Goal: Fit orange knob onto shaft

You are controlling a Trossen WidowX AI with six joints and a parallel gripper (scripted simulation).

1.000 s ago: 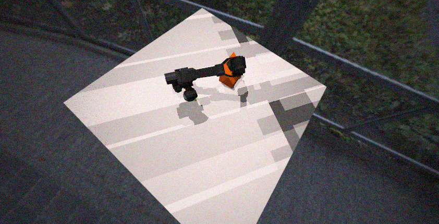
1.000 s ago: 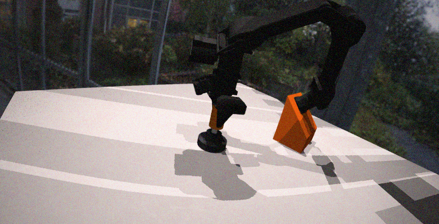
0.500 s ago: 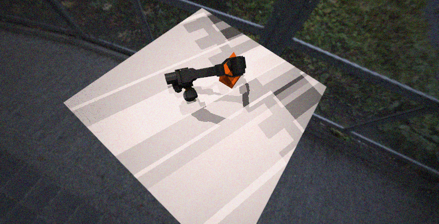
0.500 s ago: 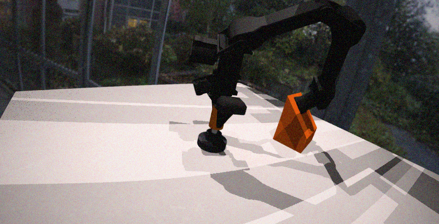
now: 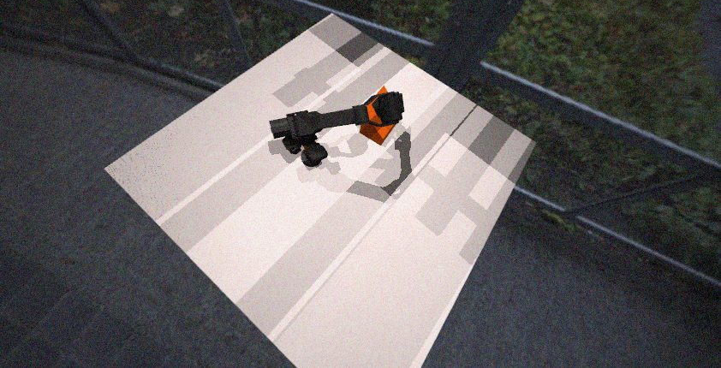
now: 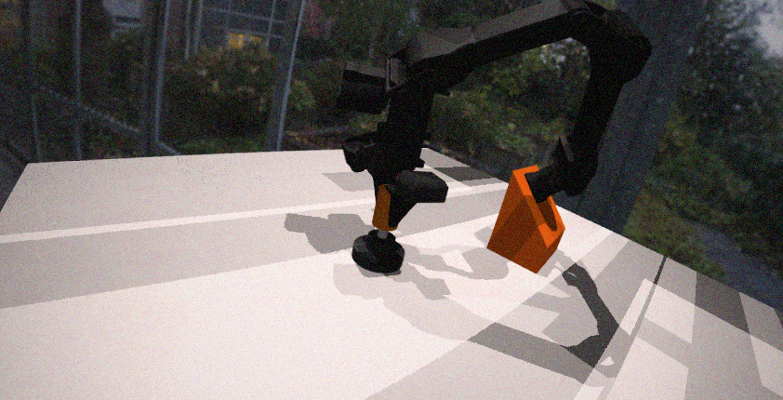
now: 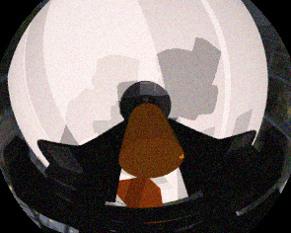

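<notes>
Now: the orange knob 40 mm above my gripper tip. From my gripper tip the other things lie so: pedestal 40 mm below.
</notes>
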